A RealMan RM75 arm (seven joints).
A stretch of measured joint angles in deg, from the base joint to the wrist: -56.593 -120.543 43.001 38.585 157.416 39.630 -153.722; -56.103 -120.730 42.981 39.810 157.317 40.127 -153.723; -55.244 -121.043 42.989 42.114 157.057 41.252 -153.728; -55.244 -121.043 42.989 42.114 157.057 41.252 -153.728; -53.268 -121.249 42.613 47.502 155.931 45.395 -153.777; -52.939 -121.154 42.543 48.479 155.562 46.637 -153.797; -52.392 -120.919 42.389 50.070 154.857 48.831 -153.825; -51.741 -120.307 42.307 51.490 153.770 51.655 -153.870; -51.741 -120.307 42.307 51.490 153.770 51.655 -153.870; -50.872 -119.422 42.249 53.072 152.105 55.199 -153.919; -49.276 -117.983 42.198 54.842 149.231 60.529 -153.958; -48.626 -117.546 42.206 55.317 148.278 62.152 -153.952; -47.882 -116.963 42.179 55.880 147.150 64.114 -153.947; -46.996 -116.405 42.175 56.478 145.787 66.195 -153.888; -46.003 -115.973 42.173 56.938 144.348 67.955 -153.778
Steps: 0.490 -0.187 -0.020 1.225 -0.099 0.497 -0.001; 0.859 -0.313 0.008 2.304 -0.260 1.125 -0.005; 0.000 0.000 0.000 0.000 0.000 0.000 0.000; 1.976 -0.206 -0.376 5.388 -1.126 4.143 -0.049; 0.329 0.095 -0.070 0.977 -0.369 1.242 -0.020; 0.547 0.235 -0.154 1.591 -0.705 2.194 -0.028; 0.651 0.612 -0.082 1.420 -1.087 2.824 -0.045; 0.000 0.000 0.000 0.000 0.000 0.000 0.000; 0.869 0.885 -0.058 1.582 -1.665 3.544 -0.049; 1.596 1.439 -0.051 1.770 -2.874 5.330 -0.039; 0.650 0.437 0.008 0.475 -0.953 1.623 0.006; 0.744 0.583 -0.027 0.563 -1.128 1.962 0.005; 0.886 0.558 -0.004 0.598 -1.363 2.081 0.059; 0.993 0.432 -0.002 0.460 -1.439 1.760 0.110
